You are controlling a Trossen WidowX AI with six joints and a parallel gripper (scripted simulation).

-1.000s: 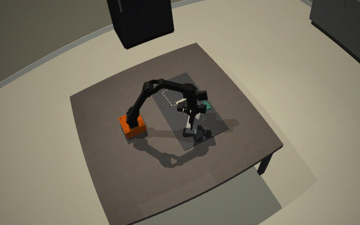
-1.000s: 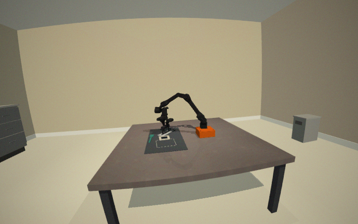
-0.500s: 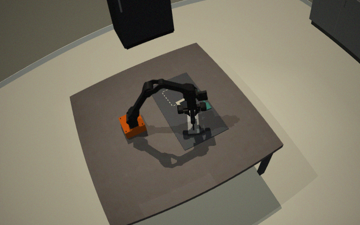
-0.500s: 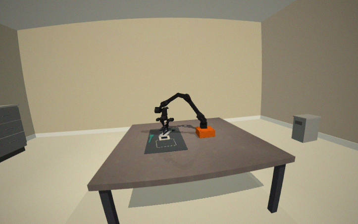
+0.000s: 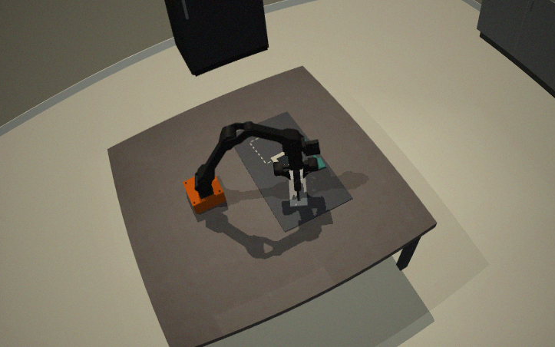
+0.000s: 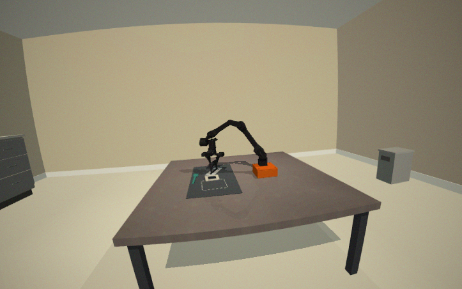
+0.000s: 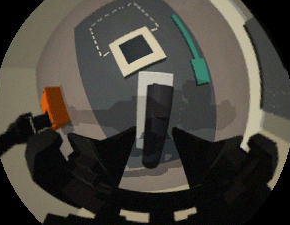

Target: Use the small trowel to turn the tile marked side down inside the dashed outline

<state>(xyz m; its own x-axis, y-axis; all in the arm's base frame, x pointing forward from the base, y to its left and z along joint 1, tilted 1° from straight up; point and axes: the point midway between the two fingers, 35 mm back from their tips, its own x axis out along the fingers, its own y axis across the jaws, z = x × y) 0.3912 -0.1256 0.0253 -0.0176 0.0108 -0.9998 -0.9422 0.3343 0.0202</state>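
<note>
Now: gripper tip 10 mm short of the small trowel, 20 mm to the right of it and 30 mm above it. Round my gripper tip: tile (20 mm ahead, 160 mm to the left, 60 mm below); teal trowel (150 mm ahead, 120 mm to the left, 60 mm below).
</note>
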